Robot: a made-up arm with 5 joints. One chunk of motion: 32 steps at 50 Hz.
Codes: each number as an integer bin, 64 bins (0 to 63) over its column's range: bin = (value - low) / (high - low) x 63, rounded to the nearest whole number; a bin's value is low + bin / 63 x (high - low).
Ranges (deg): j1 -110..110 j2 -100.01..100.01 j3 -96.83..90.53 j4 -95.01..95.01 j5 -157.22..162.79
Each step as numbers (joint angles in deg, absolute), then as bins.
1 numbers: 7.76 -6.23 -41.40 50.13 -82.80
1 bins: 34 30 19 48 15
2 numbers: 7.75 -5.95 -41.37 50.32 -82.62
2 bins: 34 30 19 48 15
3 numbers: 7.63 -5.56 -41.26 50.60 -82.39
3 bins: 34 30 19 48 15
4 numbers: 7.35 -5.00 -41.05 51.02 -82.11
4 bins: 34 30 19 48 15
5 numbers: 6.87 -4.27 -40.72 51.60 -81.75
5 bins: 33 30 19 49 15
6 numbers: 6.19 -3.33 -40.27 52.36 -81.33
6 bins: 33 30 19 49 15
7 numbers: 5.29 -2.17 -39.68 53.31 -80.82
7 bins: 33 31 19 49 15
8 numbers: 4.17 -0.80 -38.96 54.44 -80.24
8 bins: 33 31 19 50 15
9 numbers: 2.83 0.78 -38.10 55.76 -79.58
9 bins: 32 32 20 50 15
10 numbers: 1.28 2.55 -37.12 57.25 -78.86
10 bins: 32 32 20 50 15
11 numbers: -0.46 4.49 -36.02 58.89 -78.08
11 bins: 31 33 20 51 16
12 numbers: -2.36 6.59 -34.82 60.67 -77.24
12 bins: 31 34 21 52 16
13 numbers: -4.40 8.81 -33.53 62.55 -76.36
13 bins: 30 34 21 52 16
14 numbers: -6.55 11.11 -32.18 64.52 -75.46
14 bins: 30 35 22 53 16
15 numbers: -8.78 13.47 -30.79 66.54 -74.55
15 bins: 29 36 22 54 16
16 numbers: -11.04 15.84 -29.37 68.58 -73.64
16 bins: 28 36 23 54 16
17 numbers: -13.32 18.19 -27.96 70.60 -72.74
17 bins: 28 37 23 55 17
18 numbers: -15.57 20.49 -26.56 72.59 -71.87
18 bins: 27 38 24 56 17
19 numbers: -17.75 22.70 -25.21 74.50 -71.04
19 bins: 26 39 24 56 17
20 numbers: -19.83 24.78 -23.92 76.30 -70.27
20 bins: 26 39 25 57 17
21 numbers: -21.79 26.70 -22.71 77.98 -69.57
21 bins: 25 40 25 57 17
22 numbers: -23.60 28.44 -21.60 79.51 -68.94
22 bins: 25 40 25 58 17
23 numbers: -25.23 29.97 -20.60 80.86 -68.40
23 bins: 24 41 26 58 17
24 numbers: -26.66 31.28 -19.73 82.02 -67.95
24 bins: 24 41 26 59 18
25 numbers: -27.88 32.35 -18.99 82.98 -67.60
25 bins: 24 42 26 59 18
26 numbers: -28.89 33.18 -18.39 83.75 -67.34
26 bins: 23 42 26 59 18
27 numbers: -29.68 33.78 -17.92 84.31 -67.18
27 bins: 23 42 27 59 18
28 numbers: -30.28 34.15 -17.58 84.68 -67.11
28 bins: 23 42 27 60 18
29 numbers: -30.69 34.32 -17.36 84.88 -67.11
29 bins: 23 42 27 60 18
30 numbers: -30.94 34.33 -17.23 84.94 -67.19
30 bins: 23 42 27 60 18
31 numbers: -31.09 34.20 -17.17 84.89 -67.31
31 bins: 23 42 27 60 18
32 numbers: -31.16 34.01 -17.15 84.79 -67.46
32 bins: 23 42 27 60 18
